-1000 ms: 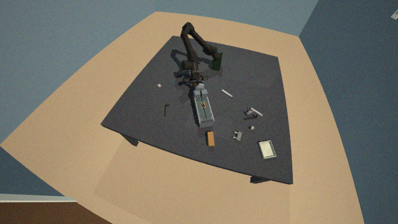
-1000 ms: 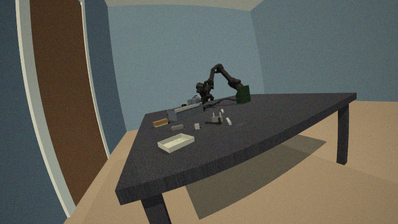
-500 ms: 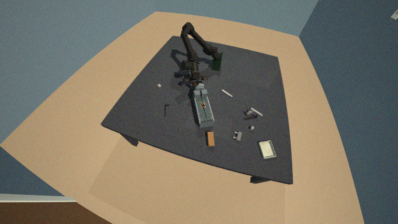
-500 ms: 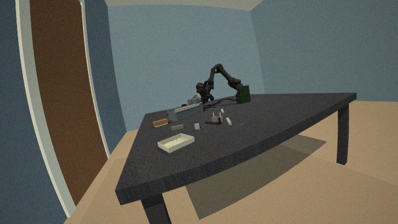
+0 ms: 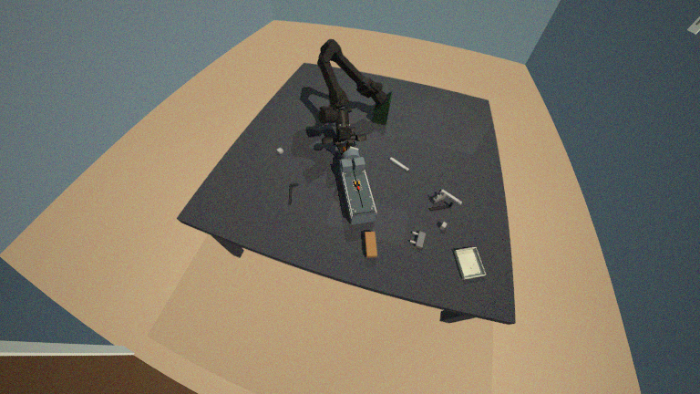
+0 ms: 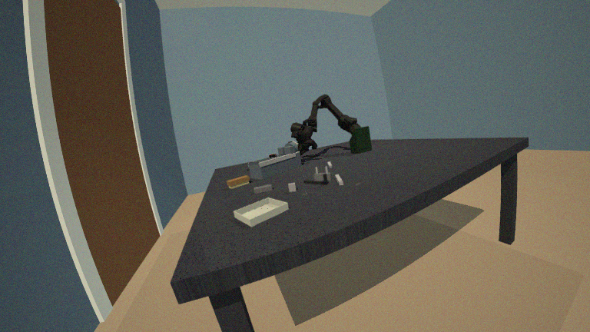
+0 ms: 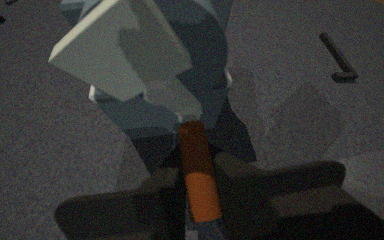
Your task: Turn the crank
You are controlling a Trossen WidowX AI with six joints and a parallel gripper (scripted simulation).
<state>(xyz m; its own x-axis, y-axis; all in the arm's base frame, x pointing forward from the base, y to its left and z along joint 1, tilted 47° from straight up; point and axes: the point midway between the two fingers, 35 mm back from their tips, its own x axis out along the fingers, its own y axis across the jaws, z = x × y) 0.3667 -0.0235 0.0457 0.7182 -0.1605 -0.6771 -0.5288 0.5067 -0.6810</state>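
Now: gripper tip 2 cm past the orange crank handle, 1 cm to the left of it and 3 cm below it. From my gripper tip the other things lie so: crank 1 cm behind, 4 cm above; red pointer 15 cm ahead, 12 cm to the left, 5 cm above; orange block 31 cm ahead, 23 cm to the left, 2 cm below.
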